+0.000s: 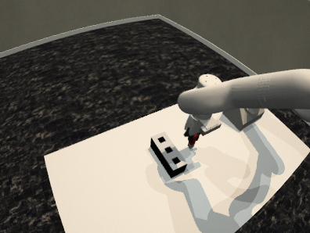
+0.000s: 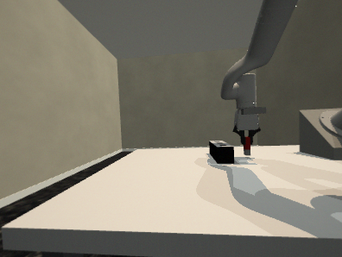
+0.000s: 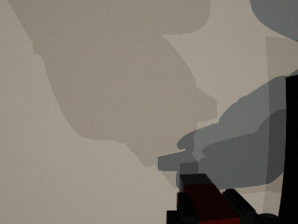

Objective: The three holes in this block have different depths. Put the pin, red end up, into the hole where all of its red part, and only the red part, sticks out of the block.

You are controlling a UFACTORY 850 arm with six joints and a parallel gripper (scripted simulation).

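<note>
Now: hand 13 cm short of the black block, 5 cm above it and 2 cm to the left of it. The rest, counted from my hand: pin 1 cm below.
</note>
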